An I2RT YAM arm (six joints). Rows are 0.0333 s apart.
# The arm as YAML. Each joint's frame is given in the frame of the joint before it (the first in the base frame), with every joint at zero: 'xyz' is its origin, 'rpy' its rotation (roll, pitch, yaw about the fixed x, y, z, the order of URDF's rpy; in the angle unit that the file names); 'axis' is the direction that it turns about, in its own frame. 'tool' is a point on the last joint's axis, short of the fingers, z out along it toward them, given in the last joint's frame.
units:
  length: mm
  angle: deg
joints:
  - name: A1
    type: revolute
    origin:
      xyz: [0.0, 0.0, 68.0]
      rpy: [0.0, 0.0, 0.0]
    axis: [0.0, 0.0, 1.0]
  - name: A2
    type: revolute
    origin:
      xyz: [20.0, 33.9, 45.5]
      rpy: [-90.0, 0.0, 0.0]
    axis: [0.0, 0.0, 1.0]
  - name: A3
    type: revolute
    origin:
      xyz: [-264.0, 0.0, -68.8]
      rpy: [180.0, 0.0, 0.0]
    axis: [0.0, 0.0, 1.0]
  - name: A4
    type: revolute
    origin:
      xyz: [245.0, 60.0, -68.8]
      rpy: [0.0, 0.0, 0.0]
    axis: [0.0, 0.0, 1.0]
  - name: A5
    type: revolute
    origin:
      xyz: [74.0, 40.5, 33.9]
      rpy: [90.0, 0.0, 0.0]
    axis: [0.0, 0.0, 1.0]
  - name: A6
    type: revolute
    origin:
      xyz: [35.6, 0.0, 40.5]
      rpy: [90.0, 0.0, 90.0]
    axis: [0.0, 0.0, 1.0]
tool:
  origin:
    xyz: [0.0, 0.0, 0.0]
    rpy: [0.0, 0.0, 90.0]
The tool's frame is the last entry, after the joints.
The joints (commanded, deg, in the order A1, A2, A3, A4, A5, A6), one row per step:
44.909 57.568 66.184 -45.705 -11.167 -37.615
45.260 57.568 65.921 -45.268 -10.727 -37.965
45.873 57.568 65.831 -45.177 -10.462 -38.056
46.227 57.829 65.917 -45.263 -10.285 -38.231
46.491 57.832 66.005 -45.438 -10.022 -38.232
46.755 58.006 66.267 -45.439 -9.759 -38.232
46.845 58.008 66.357 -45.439 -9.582 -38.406
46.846 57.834 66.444 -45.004 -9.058 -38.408
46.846 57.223 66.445 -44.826 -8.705 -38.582
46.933 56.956 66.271 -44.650 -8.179 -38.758
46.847 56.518 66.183 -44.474 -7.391 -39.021
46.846 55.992 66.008 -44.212 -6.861 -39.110
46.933 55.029 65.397 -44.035 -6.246 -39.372
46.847 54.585 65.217 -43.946 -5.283 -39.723
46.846 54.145 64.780 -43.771 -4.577 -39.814
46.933 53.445 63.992 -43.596 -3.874 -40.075
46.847 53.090 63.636 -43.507 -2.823 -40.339
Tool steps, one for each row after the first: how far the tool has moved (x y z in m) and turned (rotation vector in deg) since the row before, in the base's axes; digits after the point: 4 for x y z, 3 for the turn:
-0.0002 0.0011 -0.0008 -0.210 -0.552 0.206
-0.0013 0.0015 -0.0004 -0.149 -0.177 0.455
-0.0001 0.0015 -0.0005 -0.335 -0.016 0.316
-0.0007 0.0004 0.0002 -0.175 -0.054 0.055
-0.0001 0.0010 0.0009 -0.046 -0.175 0.055
-0.0002 0.0001 0.0005 -0.081 -0.258 0.052
0.0000 -0.0004 0.0017 0.292 -0.706 -0.418
-0.0016 -0.0020 0.0022 0.359 -0.812 -0.185
-0.0006 -0.0006 0.0001 -0.090 -0.528 -0.240
-0.0006 -0.0017 0.0011 -0.045 -0.870 -0.581
-0.0011 -0.0016 0.0010 0.200 -0.699 -0.388
-0.0025 -0.0028 -0.0003 0.026 -0.790 -0.278
-0.0005 -0.0019 0.0004 -0.279 -0.866 -0.696
-0.0007 -0.0013 -0.0009 -0.181 -0.465 -0.542
-0.0015 -0.0018 -0.0021 -0.334 -0.512 -0.360
-0.0001 -0.0015 -0.0009 -0.467 -0.650 -0.824

